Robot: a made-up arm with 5 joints.
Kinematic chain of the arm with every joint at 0, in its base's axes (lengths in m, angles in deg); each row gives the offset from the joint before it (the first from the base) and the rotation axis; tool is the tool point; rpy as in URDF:
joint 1: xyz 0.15 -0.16 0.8 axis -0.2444 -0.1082 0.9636
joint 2: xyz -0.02 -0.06 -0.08 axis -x
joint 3: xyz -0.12 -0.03 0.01 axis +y
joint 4: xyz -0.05 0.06 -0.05 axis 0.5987 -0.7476 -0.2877
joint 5: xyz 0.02 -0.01 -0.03 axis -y
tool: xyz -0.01 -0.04 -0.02 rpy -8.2 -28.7 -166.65
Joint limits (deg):
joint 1: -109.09..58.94
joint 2: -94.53..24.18
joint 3: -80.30..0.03
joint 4: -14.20..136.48
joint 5: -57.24..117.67
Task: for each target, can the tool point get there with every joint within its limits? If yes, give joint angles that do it. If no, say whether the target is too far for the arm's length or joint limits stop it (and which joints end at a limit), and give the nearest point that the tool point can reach.
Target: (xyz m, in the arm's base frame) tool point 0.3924 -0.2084 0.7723
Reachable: no: joint limits stop it (at a limit: joint 1, joint 2, joint 3) | nearest point 0.2259 -0.2686 0.7249 | short by 0.183 m
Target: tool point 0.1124 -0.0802 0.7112
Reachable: yes | joints -85.38 -61.55 -71.96 18.10 69.47
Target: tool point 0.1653 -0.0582 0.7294
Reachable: yes | joints -86.79 -76.10 -55.93 31.87 -18.99
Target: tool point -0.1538 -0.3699 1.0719
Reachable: no: too far | nearest point 0.0279 -0.2585 0.7357 | short by 0.398 m
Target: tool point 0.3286 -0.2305 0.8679
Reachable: no: joint limits stop it (at a limit: joint 1, joint 2, joint 3, joint 4) | nearest point 0.2174 -0.2650 0.7352 | short by 0.176 m
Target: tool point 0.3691 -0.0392 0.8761
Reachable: no: joint limits stop it (at a limit: joint 1, joint 2) | nearest point 0.2402 -0.0026 0.8045 | short by 0.152 m
